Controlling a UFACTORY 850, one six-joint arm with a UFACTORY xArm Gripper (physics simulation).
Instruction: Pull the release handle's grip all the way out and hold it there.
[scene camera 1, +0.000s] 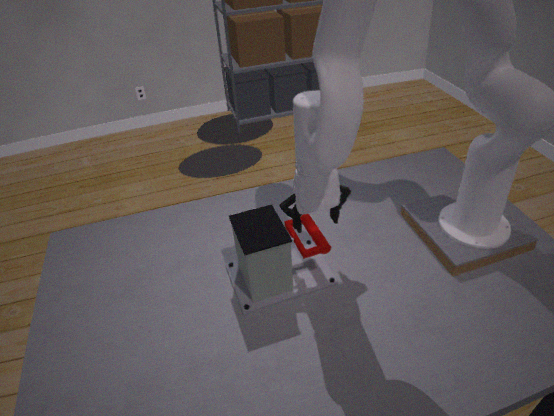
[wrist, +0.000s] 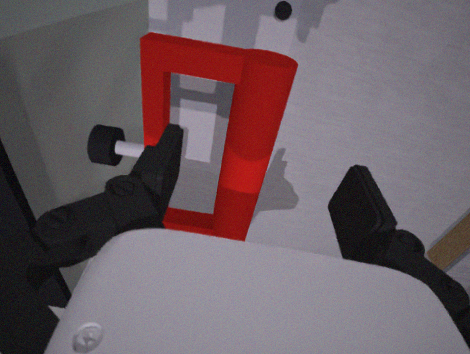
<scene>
My gripper shows in scene camera 1 and in the wrist view. The same spot on my gripper: (scene camera 1: 293, 213) is (wrist: 98, 251). The same spot on a base plate: (scene camera 1: 312, 274) is (wrist: 215, 131).
</scene>
